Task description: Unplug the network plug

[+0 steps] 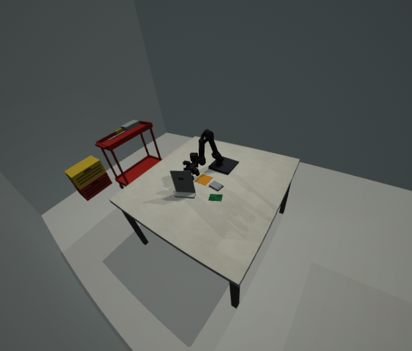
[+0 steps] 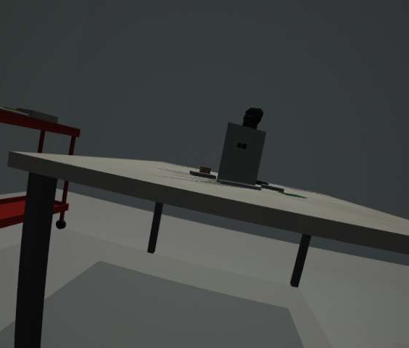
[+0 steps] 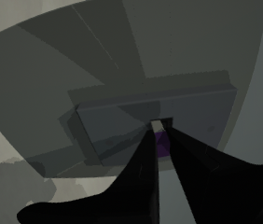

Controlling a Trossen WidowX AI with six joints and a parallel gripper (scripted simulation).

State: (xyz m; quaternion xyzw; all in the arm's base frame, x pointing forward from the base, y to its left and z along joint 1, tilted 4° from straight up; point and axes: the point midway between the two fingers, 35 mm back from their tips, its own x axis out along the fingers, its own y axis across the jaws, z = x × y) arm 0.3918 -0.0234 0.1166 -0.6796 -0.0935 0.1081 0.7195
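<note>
Now: the grey upright panel 3 cm ahead of my gripper tip, 1 cm to the left of it and 5 cm below it. The rest, counted from my gripper tip: green patch 9 cm behind, 24 cm to the left, 15 cm below; orange square patch 20 cm behind, 1 cm to the left, 15 cm below; network plug right at my gripper tip.
</note>
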